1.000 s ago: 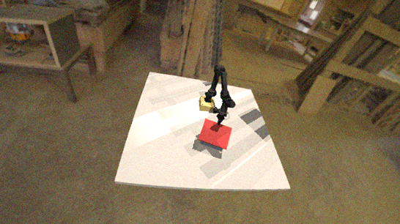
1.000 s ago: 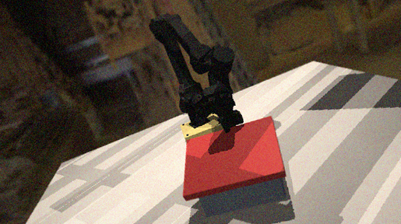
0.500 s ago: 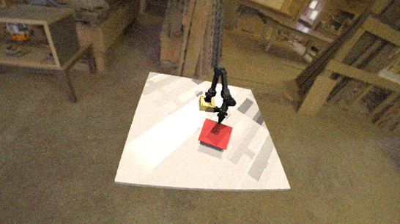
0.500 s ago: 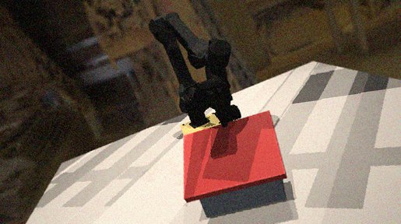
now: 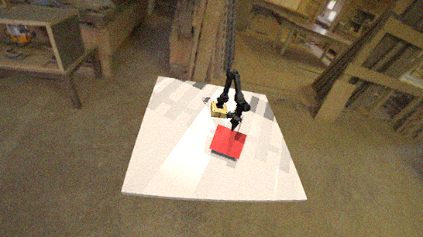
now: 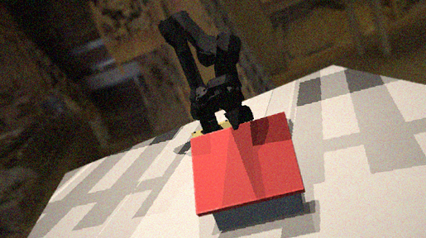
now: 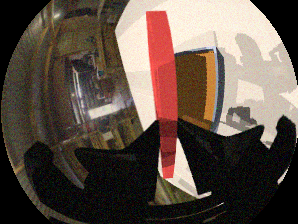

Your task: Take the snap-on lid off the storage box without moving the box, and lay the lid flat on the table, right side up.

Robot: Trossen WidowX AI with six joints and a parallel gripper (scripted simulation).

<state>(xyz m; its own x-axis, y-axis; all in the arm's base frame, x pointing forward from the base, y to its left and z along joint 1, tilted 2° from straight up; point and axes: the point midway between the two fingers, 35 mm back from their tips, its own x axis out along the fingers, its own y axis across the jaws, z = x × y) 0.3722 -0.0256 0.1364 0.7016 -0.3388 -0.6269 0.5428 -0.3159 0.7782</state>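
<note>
The red lid is 60 mm ahead of my gripper tip, 50 mm below it and 30 mm to the right of it. Also, from my gripper tip: blue storage box: 130 mm below, 40 mm ahead, 20 mm to the right.
</note>
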